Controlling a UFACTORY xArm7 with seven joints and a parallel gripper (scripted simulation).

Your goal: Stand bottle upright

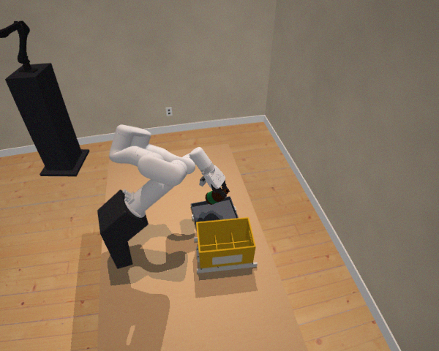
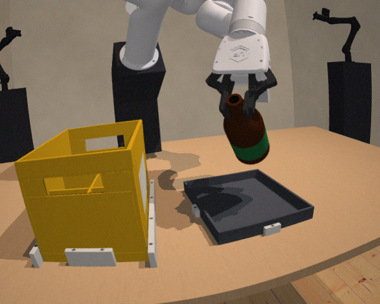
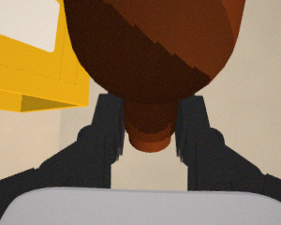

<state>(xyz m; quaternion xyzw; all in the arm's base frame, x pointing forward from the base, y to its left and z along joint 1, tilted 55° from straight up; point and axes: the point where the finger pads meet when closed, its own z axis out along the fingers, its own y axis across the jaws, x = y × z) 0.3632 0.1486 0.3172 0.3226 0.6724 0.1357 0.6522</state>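
My gripper is now 3 cm past the bottle, 2 cm to the right of it and 4 cm above it. Round my hand: yellow crate (26 cm to the right, 12 cm below); then tray (6 cm behind, 1 cm to the left, 19 cm below).
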